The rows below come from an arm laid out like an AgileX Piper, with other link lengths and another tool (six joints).
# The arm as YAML. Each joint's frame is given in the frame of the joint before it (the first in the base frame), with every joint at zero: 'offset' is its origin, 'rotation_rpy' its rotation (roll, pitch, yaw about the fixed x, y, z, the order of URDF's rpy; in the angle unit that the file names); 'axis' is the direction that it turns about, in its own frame. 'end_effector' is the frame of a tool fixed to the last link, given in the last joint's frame.
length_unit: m
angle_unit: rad
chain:
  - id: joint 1
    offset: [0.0, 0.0, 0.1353]
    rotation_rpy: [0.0, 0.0, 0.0]
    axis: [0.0, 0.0, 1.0]
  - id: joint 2
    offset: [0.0, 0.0, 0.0]
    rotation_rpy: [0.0, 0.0, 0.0]
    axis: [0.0, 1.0, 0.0]
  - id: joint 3
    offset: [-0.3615, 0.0, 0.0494]
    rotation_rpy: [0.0, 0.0, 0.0]
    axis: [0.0, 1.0, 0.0]
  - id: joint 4
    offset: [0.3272, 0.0, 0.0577]
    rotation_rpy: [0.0, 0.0, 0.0]
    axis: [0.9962, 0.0, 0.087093]
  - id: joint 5
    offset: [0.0, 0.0, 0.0]
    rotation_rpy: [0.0, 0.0, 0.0]
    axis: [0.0, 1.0, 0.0]
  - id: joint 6
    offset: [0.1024, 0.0, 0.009]
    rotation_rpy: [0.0, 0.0, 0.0]
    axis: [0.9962, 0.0, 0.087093]
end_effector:
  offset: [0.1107, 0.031, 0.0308]
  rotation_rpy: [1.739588, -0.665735, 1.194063]
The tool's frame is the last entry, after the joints.
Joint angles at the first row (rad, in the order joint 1, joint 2, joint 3, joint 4, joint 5, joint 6):
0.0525, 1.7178, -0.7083, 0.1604, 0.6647, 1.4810
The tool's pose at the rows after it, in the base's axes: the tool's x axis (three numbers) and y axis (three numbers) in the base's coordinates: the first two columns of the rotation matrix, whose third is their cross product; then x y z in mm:
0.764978, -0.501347, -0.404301, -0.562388, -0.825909, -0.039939, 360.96, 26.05, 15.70
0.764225, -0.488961, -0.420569, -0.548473, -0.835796, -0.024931, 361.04, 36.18, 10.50
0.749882, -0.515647, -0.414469, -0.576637, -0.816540, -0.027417, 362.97, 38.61, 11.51
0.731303, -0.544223, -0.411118, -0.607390, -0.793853, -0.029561, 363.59, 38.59, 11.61
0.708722, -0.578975, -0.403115, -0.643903, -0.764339, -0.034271, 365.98, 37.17, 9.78
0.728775, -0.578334, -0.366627, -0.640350, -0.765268, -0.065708, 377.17, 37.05, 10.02
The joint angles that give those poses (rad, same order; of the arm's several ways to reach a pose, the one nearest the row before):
0.0865, 1.7579, -0.7402, 0.1185, 0.6709, 1.4808
0.1152, 1.7816, -0.7554, 0.1166, 0.6847, 1.4944
0.1252, 1.7816, -0.7593, 0.1166, 0.6787, 1.5384
0.1279, 1.7815, -0.7593, 0.1185, 0.6716, 1.5776
0.1279, 1.7876, -0.7593, 0.1185, 0.6527, 1.6237
0.1279, 1.7912, -0.7593, 0.1147, 0.5993, 1.6218

